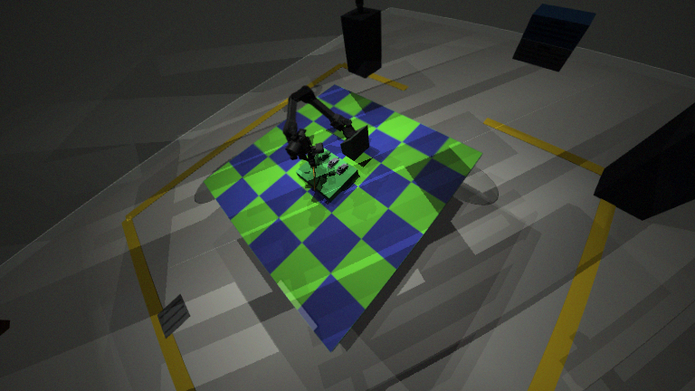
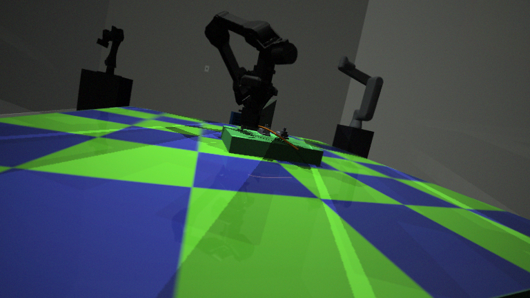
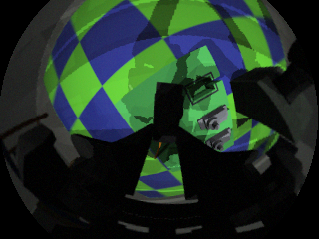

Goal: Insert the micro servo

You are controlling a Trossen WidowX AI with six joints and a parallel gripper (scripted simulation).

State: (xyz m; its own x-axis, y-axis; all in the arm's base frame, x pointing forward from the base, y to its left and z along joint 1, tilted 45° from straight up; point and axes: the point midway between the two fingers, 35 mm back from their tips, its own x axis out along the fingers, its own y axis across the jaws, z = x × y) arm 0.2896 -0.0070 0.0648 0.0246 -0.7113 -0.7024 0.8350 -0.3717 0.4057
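Now: gripper tip 1 cm short of the green robot deck, 7 cm to the right of it and 10 cm above it.
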